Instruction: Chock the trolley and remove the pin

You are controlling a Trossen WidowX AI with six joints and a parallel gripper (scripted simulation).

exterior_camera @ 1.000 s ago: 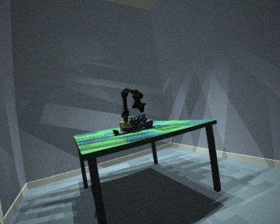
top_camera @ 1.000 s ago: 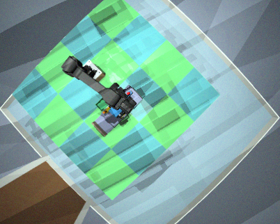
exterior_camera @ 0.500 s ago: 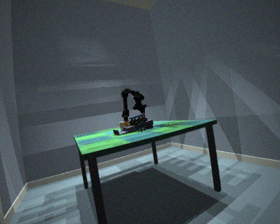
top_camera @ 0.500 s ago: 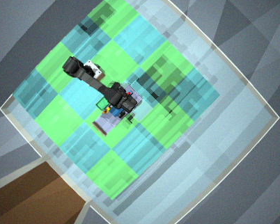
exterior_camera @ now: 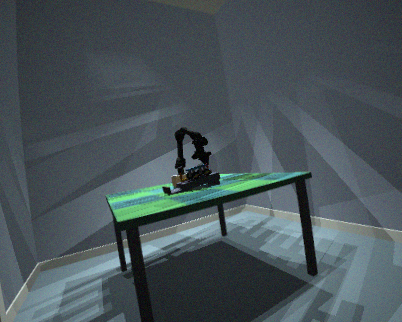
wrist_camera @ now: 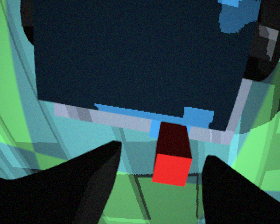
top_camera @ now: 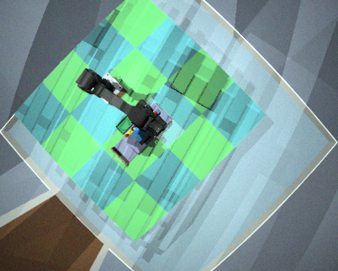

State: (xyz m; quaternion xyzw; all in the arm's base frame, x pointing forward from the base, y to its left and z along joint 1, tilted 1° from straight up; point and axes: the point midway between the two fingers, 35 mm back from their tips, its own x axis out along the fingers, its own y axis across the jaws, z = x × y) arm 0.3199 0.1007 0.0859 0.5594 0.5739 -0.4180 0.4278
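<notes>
The stop pin lies 10 mm to the left of my gripper tip and 30 mm below it. From my gripper tip the other things lie so: blue trolley (20 mm ahead, 100 mm to the right, 40 mm below); yellow chock (30 mm behind, 200 mm to the right, 80 mm below); ramp (20 mm ahead, 100 mm to the right, 110 mm below).
</notes>
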